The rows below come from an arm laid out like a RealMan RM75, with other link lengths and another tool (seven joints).
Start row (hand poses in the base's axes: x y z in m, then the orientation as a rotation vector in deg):
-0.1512 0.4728 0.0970 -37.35 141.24 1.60
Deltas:
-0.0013 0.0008 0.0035 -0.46 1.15 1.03
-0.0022 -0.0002 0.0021 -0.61 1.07 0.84
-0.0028 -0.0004 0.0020 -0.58 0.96 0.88
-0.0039 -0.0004 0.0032 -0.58 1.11 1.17
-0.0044 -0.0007 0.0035 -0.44 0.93 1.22
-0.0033 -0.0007 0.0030 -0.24 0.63 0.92
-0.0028 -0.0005 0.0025 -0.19 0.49 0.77
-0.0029 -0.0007 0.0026 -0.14 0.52 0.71
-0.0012 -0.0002 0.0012 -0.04 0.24 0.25
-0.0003 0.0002 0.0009 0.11 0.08 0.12
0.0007 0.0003 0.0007 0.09 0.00 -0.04
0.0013 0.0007 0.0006 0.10 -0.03 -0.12
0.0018 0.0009 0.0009 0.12 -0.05 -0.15
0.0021 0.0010 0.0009 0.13 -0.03 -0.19
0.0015 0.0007 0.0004 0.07 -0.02 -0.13
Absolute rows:
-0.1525 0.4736 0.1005 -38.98 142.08 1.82
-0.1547 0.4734 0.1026 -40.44 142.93 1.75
-0.1575 0.4730 0.1046 -41.93 143.64 1.69
-0.1614 0.4726 0.1078 -43.82 144.37 1.79
-0.1658 0.4719 0.1113 -45.70 144.87 2.02
-0.1691 0.4712 0.1143 -47.07 145.15 2.28
-0.1719 0.4707 0.1168 -48.21 145.34 2.50
-0.1748 0.4700 0.1194 -49.26 145.56 2.77
-0.1760 0.4698 0.1206 -49.64 145.69 2.90
-0.1763 0.4700 0.1215 -49.77 145.69 3.11
-0.1756 0.4703 0.1222 -49.68 145.69 3.21
-0.1743 0.4710 0.1228 -49.48 145.69 3.29
-0.1725 0.4719 0.1237 -49.23 145.68 3.37
-0.1704 0.4729 0.1246 -48.93 145.70 3.46
-0.1689 0.4736 0.1250 -48.73 145.72 3.50

